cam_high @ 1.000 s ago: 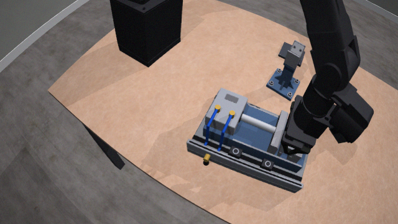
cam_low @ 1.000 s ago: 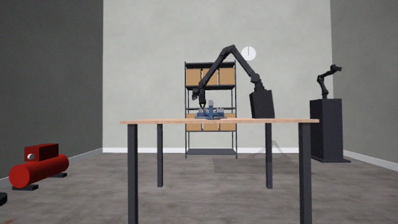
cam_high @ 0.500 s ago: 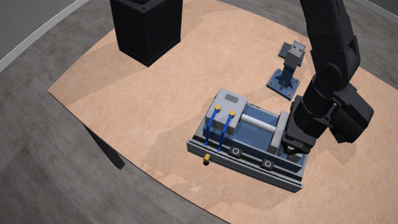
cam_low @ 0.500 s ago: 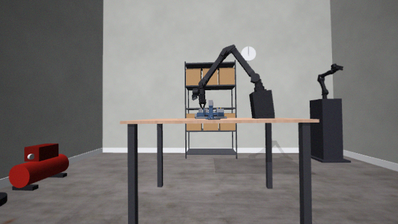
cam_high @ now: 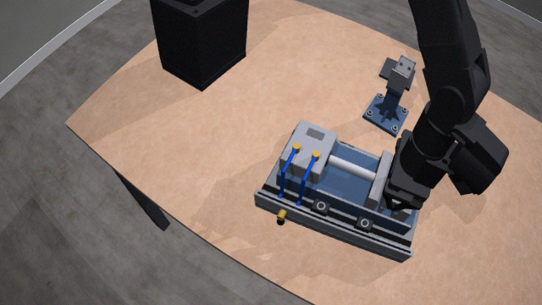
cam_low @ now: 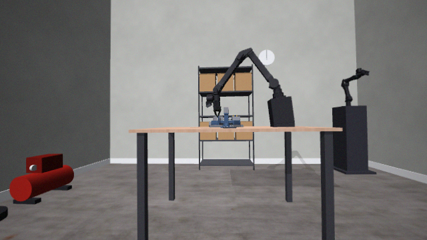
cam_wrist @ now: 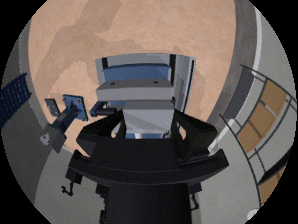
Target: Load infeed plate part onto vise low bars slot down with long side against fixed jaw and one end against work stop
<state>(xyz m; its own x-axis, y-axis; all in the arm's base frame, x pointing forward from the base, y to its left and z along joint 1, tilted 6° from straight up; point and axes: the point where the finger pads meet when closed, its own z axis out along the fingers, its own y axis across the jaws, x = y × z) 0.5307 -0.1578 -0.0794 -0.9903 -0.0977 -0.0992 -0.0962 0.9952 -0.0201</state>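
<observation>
The grey part lies 10 mm below my hand. Also, from my hand: moving jaw 40 mm behind, 20 mm to the left, 20 mm below; then fixed jaw 30 mm ahead, 20 mm to the left, 20 mm below; then work stop 70 mm to the left, 10 mm below, 10 mm behind.
</observation>
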